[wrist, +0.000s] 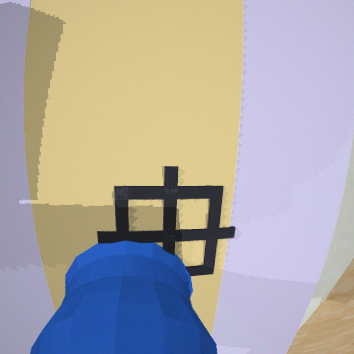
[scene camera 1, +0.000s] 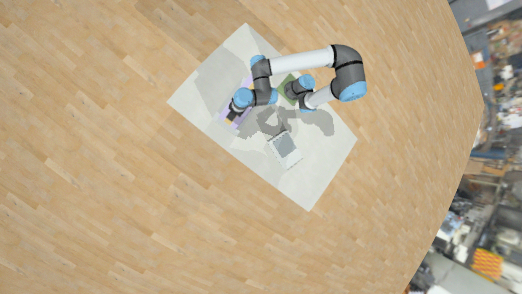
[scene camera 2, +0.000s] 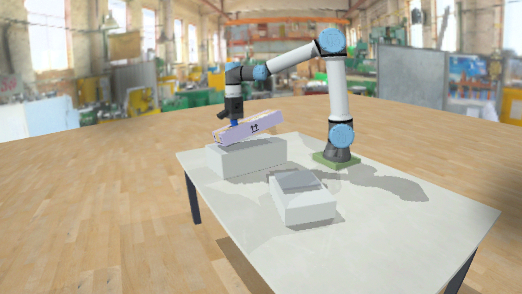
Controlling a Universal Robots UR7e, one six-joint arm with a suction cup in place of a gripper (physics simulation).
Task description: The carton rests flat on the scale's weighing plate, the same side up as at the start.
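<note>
The lavender carton has a yellow band and black printed marks on top, and a double-arrow mark on its side. My blue suction cup is on its top near one end and holds it. The carton is tilted lengthwise: in scene camera 2 its left end is low, close over the grey-white block, and its right end is raised. Whether the low end touches the block, I cannot tell. The scale stands apart from it, its grey weighing plate bare.
The pale table carries the block, the scale and the arm's green base plate. The block is beside the table's left edge in scene camera 2. The scale is nearer that camera, in front of the arm base.
</note>
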